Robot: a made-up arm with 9 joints.
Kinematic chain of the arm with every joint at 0, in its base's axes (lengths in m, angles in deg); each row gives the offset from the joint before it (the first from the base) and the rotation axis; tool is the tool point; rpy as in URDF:
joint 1: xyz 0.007 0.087 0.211 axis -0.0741 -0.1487 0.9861
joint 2: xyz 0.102 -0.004 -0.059 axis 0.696 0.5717 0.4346
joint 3: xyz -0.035 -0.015 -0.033 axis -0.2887 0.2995 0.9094
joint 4: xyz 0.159 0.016 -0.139 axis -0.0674 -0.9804 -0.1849
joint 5: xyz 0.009 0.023 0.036 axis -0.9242 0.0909 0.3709
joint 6: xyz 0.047 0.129 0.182 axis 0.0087 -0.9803 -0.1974
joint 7: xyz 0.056 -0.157 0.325 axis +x
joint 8: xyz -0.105 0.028 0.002 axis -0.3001 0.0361 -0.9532
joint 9: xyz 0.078 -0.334 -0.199 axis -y
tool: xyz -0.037 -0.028 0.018 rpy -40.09 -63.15 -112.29
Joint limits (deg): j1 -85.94..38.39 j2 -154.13..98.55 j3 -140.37..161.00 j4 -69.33..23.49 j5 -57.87..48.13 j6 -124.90..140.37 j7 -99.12..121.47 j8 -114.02..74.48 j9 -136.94..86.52
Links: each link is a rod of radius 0.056 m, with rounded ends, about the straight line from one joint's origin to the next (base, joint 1, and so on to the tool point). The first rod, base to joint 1, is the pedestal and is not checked.
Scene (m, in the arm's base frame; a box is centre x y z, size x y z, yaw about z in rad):
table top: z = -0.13
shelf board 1: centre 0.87 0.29 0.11 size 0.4 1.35 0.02 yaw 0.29
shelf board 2: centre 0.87 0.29 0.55 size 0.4 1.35 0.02 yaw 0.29
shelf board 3: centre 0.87 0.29 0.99 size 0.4 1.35 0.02 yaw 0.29
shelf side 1: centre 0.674 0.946 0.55 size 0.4 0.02 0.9 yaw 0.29
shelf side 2: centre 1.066 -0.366 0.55 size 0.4 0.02 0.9 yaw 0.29
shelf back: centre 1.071 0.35 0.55 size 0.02 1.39 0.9 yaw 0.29
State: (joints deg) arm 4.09 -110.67 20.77 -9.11 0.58 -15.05 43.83 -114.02 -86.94
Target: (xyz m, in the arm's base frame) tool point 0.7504 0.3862 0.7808
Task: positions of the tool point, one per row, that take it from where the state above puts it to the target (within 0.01 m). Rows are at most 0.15 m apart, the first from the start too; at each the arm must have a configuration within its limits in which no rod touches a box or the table.
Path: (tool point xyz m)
1: 0.6080 0.4353 0.3305
2: 0.5002 0.4017 0.3312
3: 0.3840 0.3695 0.3353
4: 0.4272 0.3854 0.4353
5: 0.4562 0.3837 0.5484
6: 0.4721 0.3583 0.6671
7: 0.4786 0.3051 0.7808
8: 0.6202 0.3498 0.7910
9: 0.7504 0.3863 0.7808

